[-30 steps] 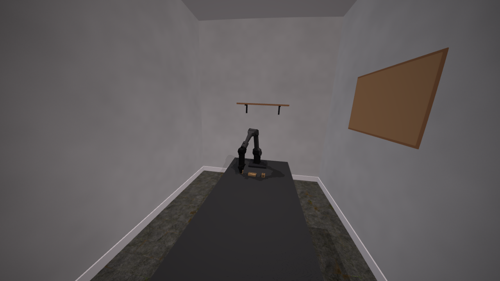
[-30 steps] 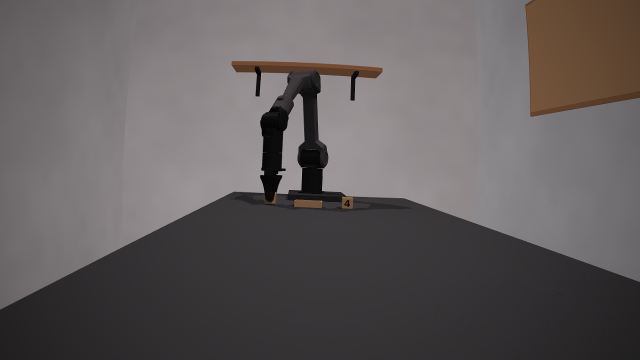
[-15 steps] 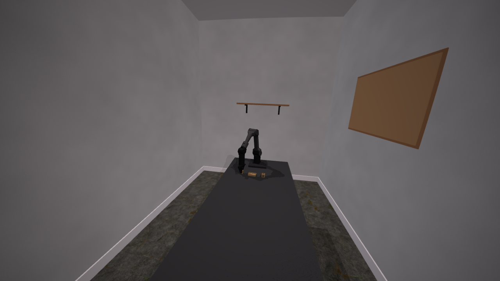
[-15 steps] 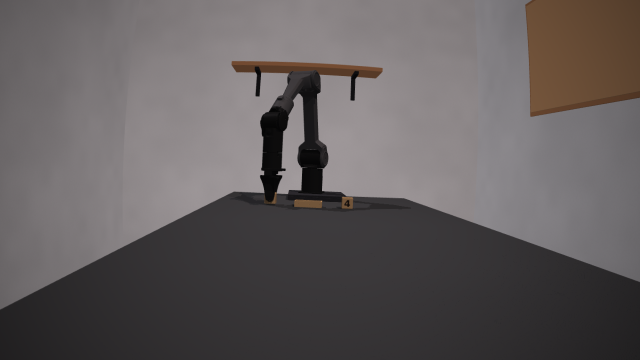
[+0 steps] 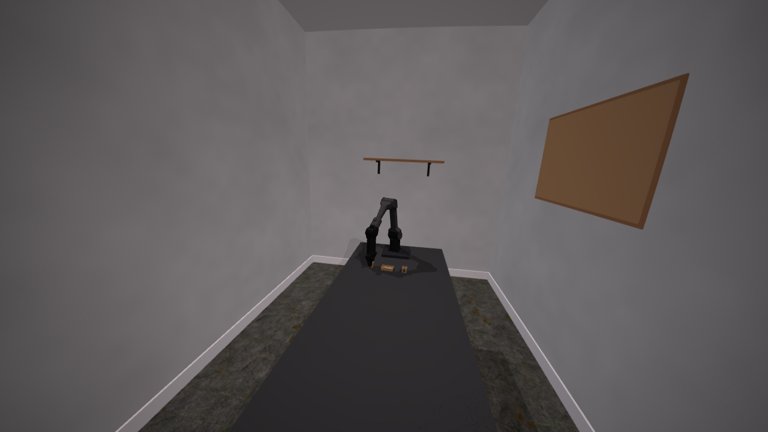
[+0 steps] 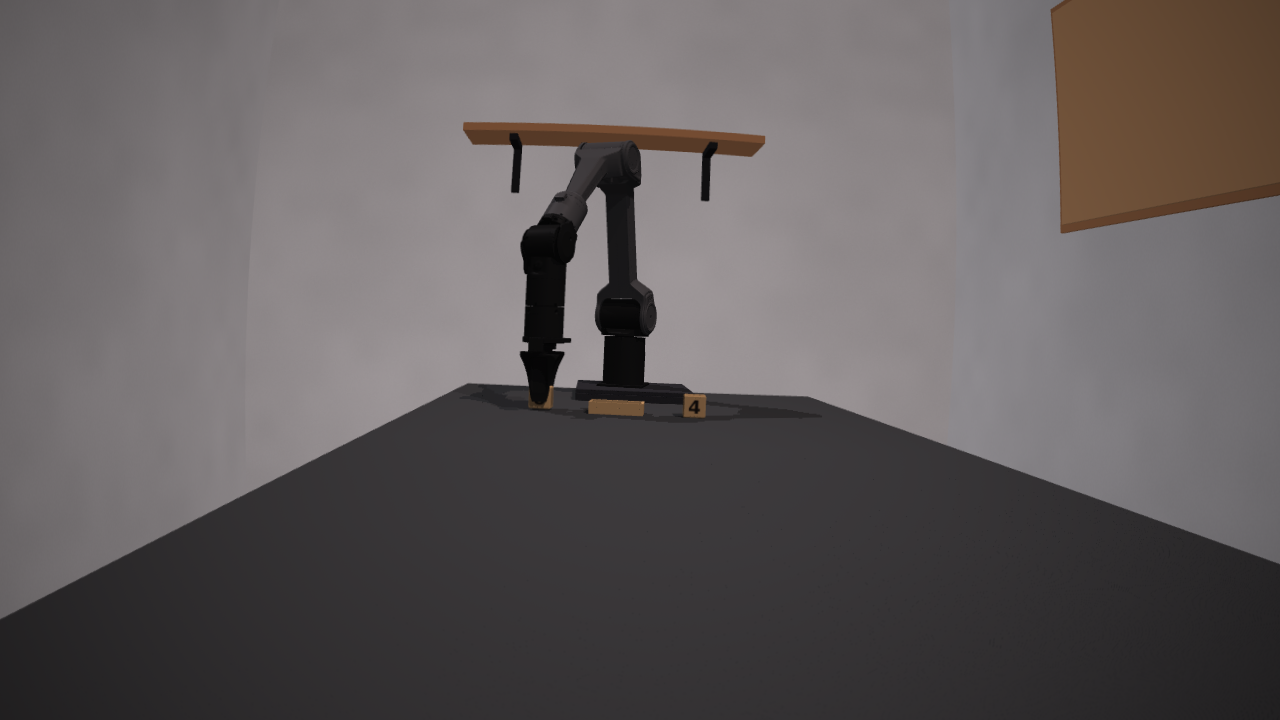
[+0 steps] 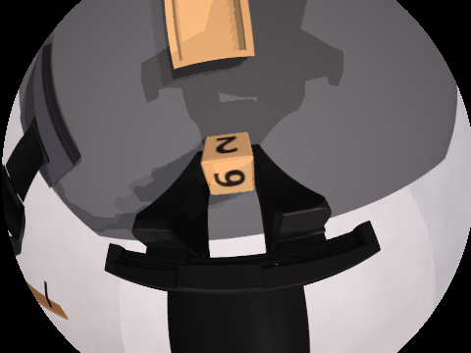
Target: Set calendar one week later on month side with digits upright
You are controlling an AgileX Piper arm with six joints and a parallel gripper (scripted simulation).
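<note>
Right now my hand is 22 cm to the right of the wooden cube and 3 cm past it. Round my hand: wooden tray 11 cm to the left, 1 cm below, 1 cm behind.
</note>
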